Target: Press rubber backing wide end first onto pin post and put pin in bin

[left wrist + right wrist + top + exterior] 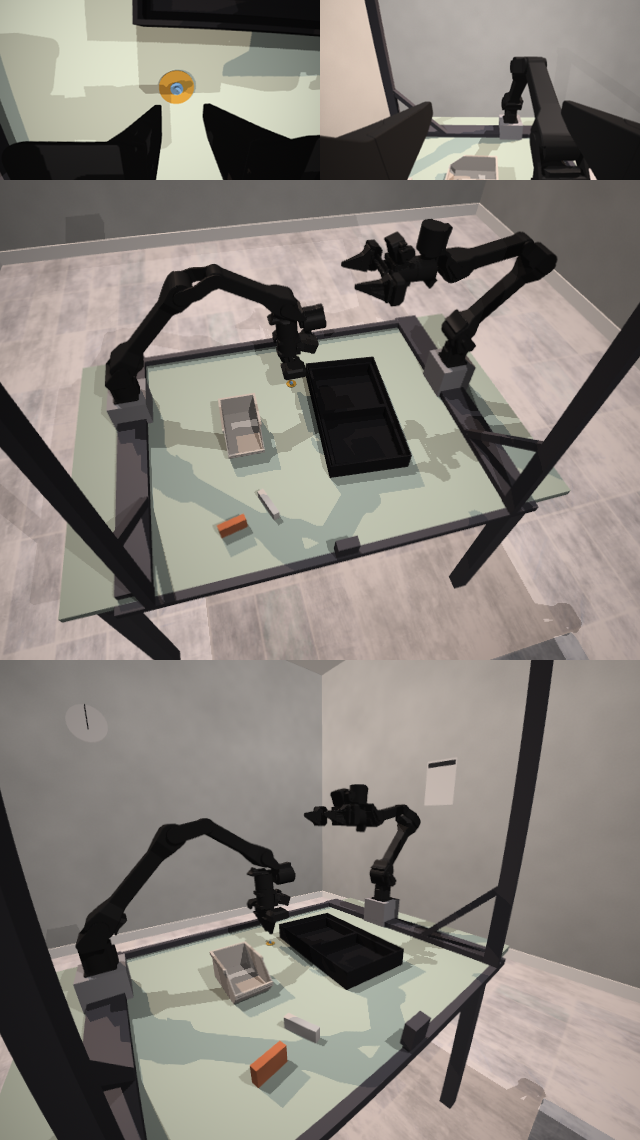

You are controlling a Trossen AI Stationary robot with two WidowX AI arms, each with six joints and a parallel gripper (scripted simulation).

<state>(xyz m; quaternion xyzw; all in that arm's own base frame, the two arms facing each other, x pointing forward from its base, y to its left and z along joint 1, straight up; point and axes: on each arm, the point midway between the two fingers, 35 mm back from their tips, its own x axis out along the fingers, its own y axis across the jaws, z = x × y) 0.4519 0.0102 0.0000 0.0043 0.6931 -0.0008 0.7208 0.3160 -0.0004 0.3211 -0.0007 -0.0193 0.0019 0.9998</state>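
The pin is 70 mm below my left hand. The rest, counted from my left hand: black two-compartment tray (150 mm behind, 160 mm to the right, 60 mm below); then orange block (450 mm behind, 190 mm to the left, 60 mm below); then bin (180 mm behind, 150 mm to the left, 40 mm below).
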